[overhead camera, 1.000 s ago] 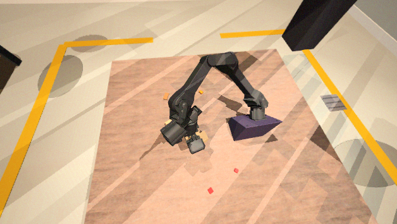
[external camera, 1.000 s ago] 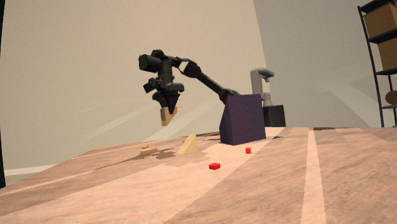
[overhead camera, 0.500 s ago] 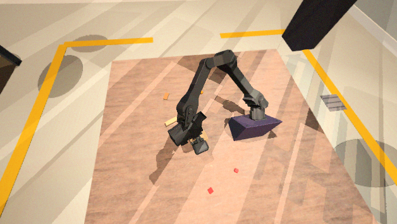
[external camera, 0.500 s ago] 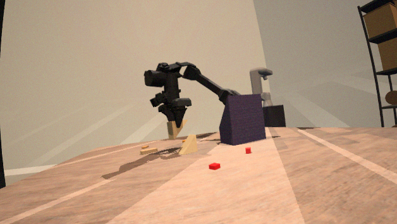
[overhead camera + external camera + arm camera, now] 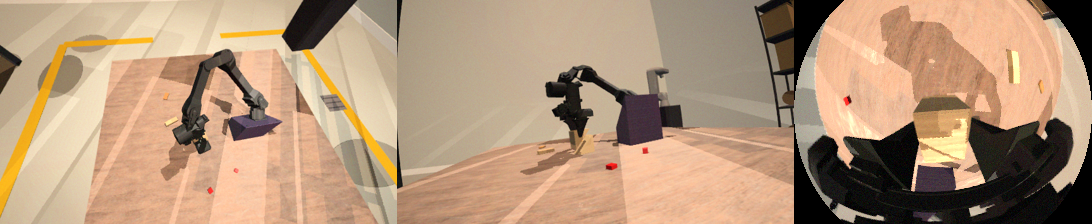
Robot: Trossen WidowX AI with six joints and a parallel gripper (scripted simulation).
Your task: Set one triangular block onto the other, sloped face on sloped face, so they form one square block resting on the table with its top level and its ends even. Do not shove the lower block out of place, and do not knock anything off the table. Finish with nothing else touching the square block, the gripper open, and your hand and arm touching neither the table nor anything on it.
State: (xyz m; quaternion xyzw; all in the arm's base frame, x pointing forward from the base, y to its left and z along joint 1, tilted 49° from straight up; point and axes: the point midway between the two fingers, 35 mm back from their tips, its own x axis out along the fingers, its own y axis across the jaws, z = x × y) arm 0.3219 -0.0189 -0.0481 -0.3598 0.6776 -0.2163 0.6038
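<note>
Now: gripper tip 10 mm below the tan triangular block. Round my gripper tip: flat tan bar 120 mm ahead, 150 mm to the right, 60 mm below.
</note>
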